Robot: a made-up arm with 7 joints.
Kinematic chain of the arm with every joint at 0, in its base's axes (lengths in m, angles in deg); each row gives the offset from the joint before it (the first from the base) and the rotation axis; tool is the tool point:
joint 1: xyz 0 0 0.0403 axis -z
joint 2: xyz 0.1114 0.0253 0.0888 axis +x
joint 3: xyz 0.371 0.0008 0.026 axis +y
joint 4: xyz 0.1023 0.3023 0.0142 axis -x
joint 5: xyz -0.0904 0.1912 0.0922 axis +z
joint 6: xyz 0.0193 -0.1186 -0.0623 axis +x
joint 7: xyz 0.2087 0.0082 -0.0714 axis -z
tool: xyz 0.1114 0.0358 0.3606
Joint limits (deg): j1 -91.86..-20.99 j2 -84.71..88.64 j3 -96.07..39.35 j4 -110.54..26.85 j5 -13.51..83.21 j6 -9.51..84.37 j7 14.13..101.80
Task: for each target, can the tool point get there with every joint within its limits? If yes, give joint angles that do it. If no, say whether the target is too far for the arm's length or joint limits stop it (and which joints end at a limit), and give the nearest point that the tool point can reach.
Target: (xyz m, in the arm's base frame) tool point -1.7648 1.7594 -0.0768
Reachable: no: too far | nearest point -0.8291 0.9338 0.0344 | short by 1.253 m
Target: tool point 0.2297 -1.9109 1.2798
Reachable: no: too far | nearest point 0.3825 -0.4495 0.6821 | short by 1.586 m
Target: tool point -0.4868 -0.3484 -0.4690
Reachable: no: joint limits stop it (at a limit: joint 1, joint 3, joint 5) | nearest point -0.4091 -0.0941 -0.3602 | short by 0.287 m
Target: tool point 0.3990 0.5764 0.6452
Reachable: yes | joints -80.84 36.25 -30.47 -95.39 74.76 48.00 22.75
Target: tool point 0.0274 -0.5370 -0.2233
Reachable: no: joint limits stop it (at a limit: joint 1, joint 2, joint 4, joint 5) | nearest point 0.1732 -0.2876 0.0373 | short by 0.389 m
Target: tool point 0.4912 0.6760 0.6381
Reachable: yes | joints -64.88 51.45 -12.00 -34.02 36.09 15.05 55.28
